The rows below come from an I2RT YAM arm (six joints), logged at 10 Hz.
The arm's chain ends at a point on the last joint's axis. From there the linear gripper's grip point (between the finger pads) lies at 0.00 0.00 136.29 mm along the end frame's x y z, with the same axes.
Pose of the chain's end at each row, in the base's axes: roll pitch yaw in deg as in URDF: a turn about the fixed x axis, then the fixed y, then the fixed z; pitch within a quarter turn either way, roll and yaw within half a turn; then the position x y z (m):
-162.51 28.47 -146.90 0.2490 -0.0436 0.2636
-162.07 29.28 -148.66 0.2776 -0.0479 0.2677
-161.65 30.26 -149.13 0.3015 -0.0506 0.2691
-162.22 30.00 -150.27 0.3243 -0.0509 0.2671
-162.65 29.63 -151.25 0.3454 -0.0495 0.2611
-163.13 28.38 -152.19 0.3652 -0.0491 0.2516
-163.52 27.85 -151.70 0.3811 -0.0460 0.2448
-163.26 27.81 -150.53 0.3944 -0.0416 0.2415
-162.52 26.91 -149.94 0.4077 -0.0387 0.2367
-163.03 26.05 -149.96 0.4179 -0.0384 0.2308
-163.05 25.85 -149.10 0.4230 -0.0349 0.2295
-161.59 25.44 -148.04 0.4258 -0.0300 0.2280
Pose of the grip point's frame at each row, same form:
-162.51 28.47 -146.90 0.3233 -0.0441 0.1493
-162.07 29.28 -148.66 0.3536 -0.0508 0.1546
-161.65 30.26 -149.13 0.3795 -0.0540 0.1574
-162.22 30.00 -150.27 0.4013 -0.0549 0.1547
-162.65 29.63 -151.25 0.4213 -0.0542 0.1480
-163.13 28.38 -152.19 0.4385 -0.0552 0.1369
-163.52 27.85 -151.70 0.4532 -0.0511 0.1292
-163.26 27.81 -150.53 0.4667 -0.0458 0.1261
-162.52 26.91 -149.94 0.4791 -0.0447 0.1208
-163.03 26.05 -149.96 0.4874 -0.0442 0.1137
-163.05 25.85 -149.10 0.4922 -0.0398 0.1122
-161.59 25.44 -148.04 0.4957 -0.0371 0.1112

